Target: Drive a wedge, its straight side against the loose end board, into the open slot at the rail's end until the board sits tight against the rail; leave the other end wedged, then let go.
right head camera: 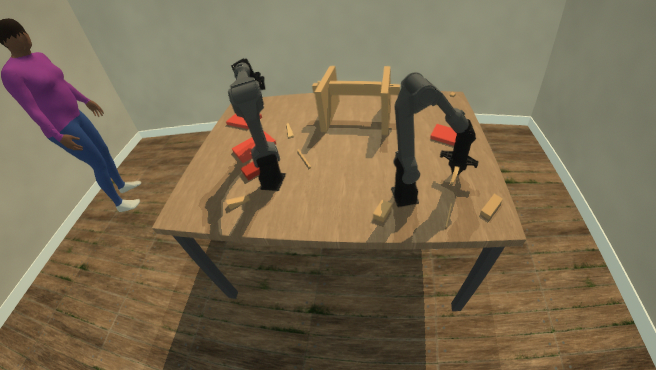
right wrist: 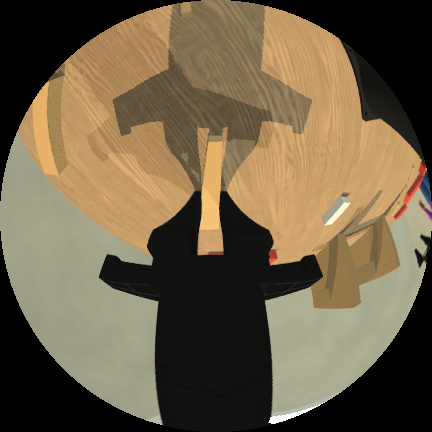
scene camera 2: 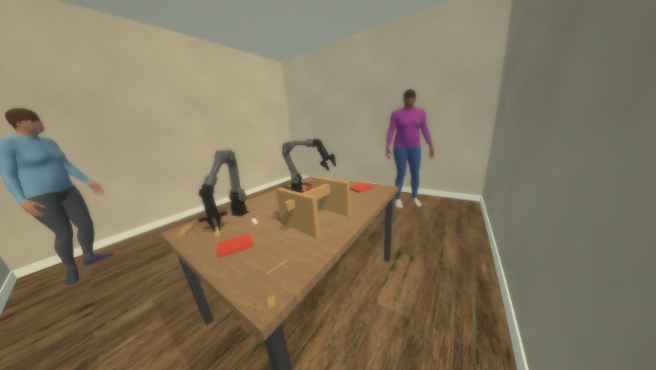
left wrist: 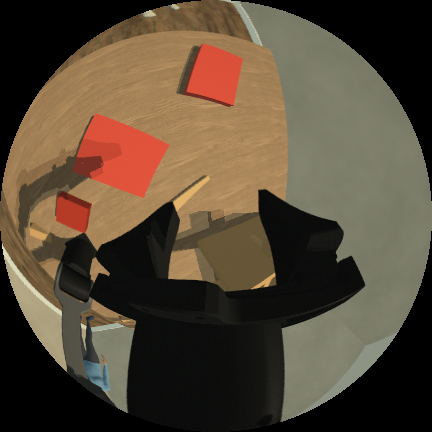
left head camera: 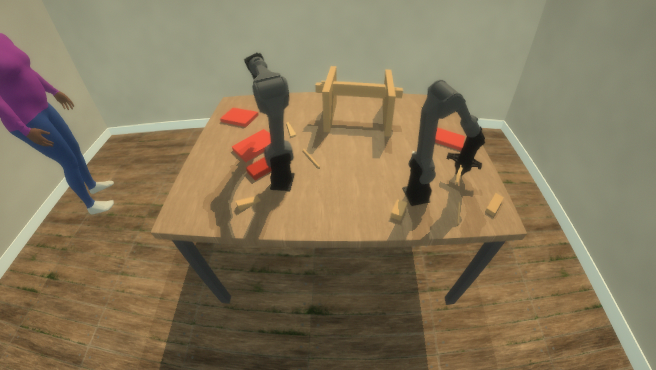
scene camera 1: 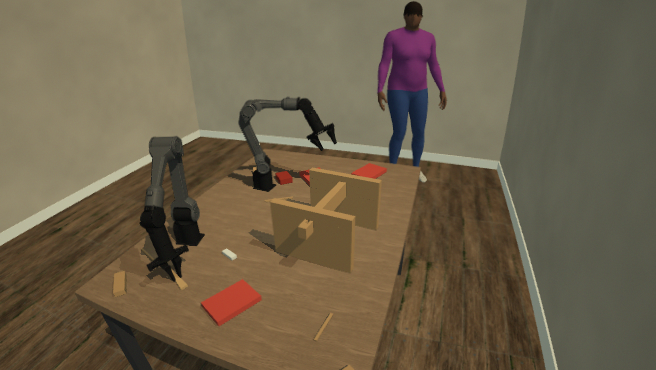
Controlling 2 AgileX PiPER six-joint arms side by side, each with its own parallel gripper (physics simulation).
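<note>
My right gripper [left head camera: 459,175] [scene camera 1: 177,278] [scene camera 2: 216,228] [right wrist: 210,199] is shut on a slim wooden wedge [scene camera 1: 181,284] [right wrist: 211,165], at or close to the table; the exact height is unclear. My left gripper [scene camera 1: 328,146] [scene camera 2: 331,166] [left wrist: 215,205] is open and empty, high above the table. The rail [left head camera: 360,89] [scene camera 1: 331,198] passes through two upright boards, a left one [left head camera: 327,102] [scene camera 1: 367,202] and a right one [left head camera: 389,107] [scene camera 1: 320,245] in the left head camera. Its ends stick out beyond both. The slots and any board gap are too small to judge.
A red slab [scene camera 1: 231,302] and a white block [scene camera 1: 229,254] [right wrist: 337,210] lie between the right gripper and the frame. A wooden block [left head camera: 495,205] lies near the right edge, another [left head camera: 398,210] by the right arm's base. Red slabs [left head camera: 239,117] [left wrist: 122,155] lie at the left.
</note>
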